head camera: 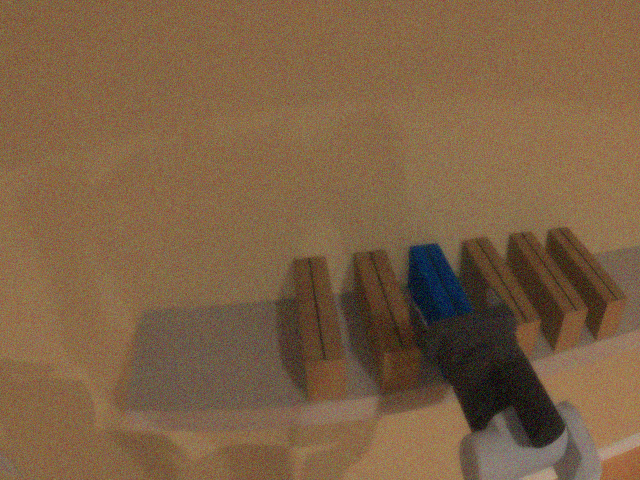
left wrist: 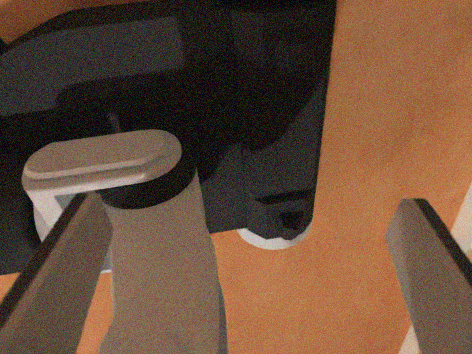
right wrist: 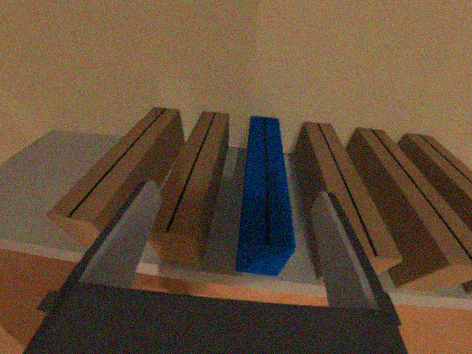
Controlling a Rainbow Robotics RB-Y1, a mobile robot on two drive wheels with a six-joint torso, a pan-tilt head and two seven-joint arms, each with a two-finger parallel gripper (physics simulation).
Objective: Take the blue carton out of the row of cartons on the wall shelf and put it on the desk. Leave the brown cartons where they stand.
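Frame: origin at the robot's base, x right, y ahead, z up, level; metres.
Where they show: left gripper, fingertip midpoint: [left wrist: 248,214]; right gripper, fingertip midpoint: [head camera: 452,301] [right wrist: 235,195].
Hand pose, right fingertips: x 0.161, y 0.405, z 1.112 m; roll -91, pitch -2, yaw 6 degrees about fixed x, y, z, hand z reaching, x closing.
Note:
Each offset is from my right fingertips to the top centre of the thing. "*": to the spot under its first point. Level surfaces: height alone.
The blue carton {dx +0.022, dy +0.128, dz -0.068 m} [head camera: 439,284] [right wrist: 266,190] stands upright in the row on the grey wall shelf {dz -0.148 m} [head camera: 206,356] [right wrist: 45,175], third from the left in both views, brown cartons on either side. My right gripper [head camera: 455,310] [right wrist: 235,195] is open and empty at the row's front. In the right wrist view the blue carton's near end shows between the fingers, nearer the picture's right finger; the near end of the brown carton {dx -0.071, dy +0.121, dz -0.068 m} [right wrist: 192,185] to its left also shows between them. The head view hides the blue carton's front. My left gripper [left wrist: 248,214] is open and empty, away from the shelf. No desk can be made out.
Brown cartons {dx -0.170, dy +0.112, dz -0.068 m} [head camera: 316,310] {* dx -0.073, dy +0.098, dz -0.068 m} [head camera: 385,304] stand left of the blue one, and three more {dx +0.121, dy +0.136, dz -0.068 m} [head camera: 498,281] {dx +0.219, dy +0.144, dz -0.068 m} [head camera: 547,276] {dx +0.314, dy +0.152, dz -0.068 m} [head camera: 586,268] stand right of it. The wall [head camera: 258,155] is behind the shelf. The left wrist view shows the dark robot base [left wrist: 280,100] and orange floor {dz -1.111 m} [left wrist: 380,125].

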